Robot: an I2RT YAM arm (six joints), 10 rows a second.
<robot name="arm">
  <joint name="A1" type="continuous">
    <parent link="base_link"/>
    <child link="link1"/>
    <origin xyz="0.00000 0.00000 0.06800" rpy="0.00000 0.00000 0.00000"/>
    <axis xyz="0 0 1"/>
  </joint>
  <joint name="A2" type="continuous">
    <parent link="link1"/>
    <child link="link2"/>
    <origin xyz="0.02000 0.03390 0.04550" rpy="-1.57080 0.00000 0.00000"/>
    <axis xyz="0 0 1"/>
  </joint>
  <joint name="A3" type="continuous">
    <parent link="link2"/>
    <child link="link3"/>
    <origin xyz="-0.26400 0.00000 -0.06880" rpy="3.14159 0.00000 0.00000"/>
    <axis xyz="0 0 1"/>
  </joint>
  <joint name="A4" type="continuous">
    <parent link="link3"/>
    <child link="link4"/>
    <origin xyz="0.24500 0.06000 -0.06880" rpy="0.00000 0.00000 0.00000"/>
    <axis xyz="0 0 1"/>
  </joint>
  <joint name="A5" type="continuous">
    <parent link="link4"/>
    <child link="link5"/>
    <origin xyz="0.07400 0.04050 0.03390" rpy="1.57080 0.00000 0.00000"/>
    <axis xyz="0 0 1"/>
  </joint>
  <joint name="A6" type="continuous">
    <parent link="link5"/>
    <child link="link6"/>
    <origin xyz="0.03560 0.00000 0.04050" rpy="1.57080 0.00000 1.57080"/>
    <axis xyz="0 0 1"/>
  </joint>
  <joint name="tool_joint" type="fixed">
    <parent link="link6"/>
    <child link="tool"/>
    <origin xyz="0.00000 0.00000 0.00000" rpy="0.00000 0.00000 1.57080"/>
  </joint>
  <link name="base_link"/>
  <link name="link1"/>
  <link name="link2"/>
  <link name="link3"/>
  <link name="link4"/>
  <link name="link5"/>
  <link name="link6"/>
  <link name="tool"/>
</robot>
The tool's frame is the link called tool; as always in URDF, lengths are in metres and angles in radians. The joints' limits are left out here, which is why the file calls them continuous.
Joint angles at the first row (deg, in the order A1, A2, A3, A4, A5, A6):
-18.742 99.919 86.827 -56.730 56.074 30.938
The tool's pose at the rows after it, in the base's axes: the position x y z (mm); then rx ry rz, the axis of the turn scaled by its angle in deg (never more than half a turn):
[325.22 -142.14 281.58 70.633 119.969 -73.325]
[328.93 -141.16 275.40 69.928 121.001 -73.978]
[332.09 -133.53 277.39 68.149 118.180 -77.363]
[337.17 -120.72 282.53 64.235 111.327 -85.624]
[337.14 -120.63 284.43 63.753 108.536 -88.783]
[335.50 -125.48 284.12 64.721 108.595 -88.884]
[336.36 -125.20 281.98 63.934 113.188 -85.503]
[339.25 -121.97 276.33 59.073 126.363 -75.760]
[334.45 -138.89 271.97 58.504 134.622 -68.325]
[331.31 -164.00 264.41 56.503 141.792 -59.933]
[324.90 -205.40 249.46 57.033 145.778 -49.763]
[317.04 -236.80 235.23 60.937 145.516 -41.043]
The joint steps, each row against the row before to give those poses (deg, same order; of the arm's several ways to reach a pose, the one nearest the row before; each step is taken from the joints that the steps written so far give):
-0.001 1.311 -0.002 -0.041 1.661 0.852
0.350 1.071 0.002 -0.024 0.175 0.000
1.508 0.021 0.020 0.264 3.694 0.480
2.558 0.046 0.046 0.938 8.787 -0.041
0.109 -0.002 -0.002 0.350 3.103 -0.045
-0.830 0.023 0.002 -0.003 -0.328 0.003
-0.045 0.000 -0.002 0.026 -3.869 -1.752
0.153 0.000 0.003 -0.068 -10.688 -6.120
-3.277 0.067 -0.021 0.217 -8.349 -4.697
-4.459 0.894 -0.003 2.514 -8.743 -6.863
-6.842 2.360 -0.002 4.659 -9.901 -6.209
-5.135 2.274 0.004 3.276 -7.540 -1.005

